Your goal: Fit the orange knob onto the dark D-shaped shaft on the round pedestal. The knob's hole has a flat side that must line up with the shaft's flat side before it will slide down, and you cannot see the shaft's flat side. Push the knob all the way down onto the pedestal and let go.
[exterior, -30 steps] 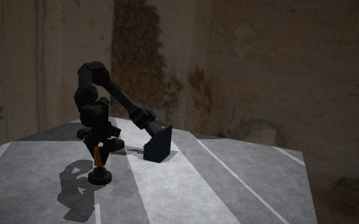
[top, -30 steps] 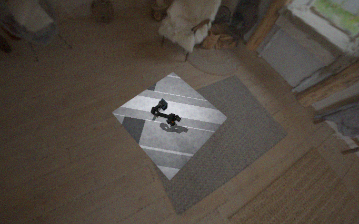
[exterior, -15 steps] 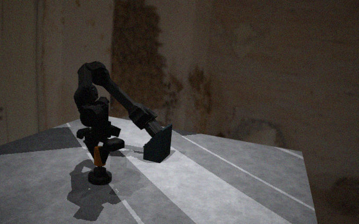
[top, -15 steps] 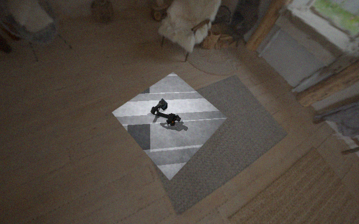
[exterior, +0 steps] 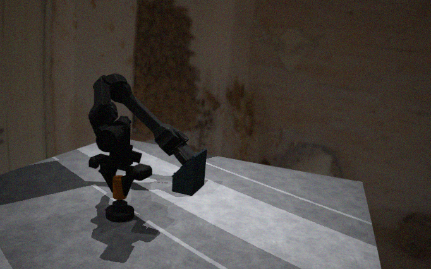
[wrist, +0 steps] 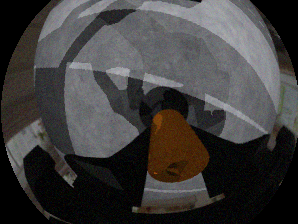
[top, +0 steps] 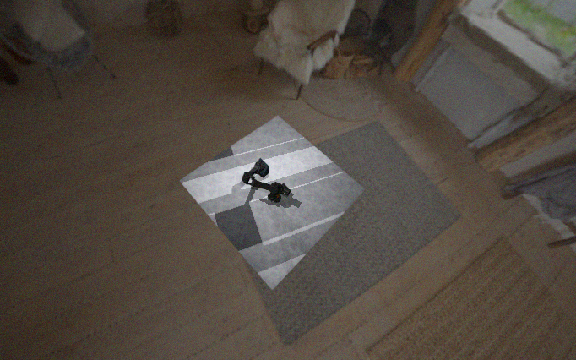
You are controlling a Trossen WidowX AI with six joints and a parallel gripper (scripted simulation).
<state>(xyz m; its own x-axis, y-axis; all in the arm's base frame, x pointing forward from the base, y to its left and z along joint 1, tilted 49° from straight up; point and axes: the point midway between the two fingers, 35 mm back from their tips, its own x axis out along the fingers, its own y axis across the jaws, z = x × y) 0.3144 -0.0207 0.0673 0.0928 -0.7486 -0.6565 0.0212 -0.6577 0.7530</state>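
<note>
Right now my gripper tip is 2 cm below the orange knob. Round my gripper tip: dark round pedestal: 4 cm below.
</note>
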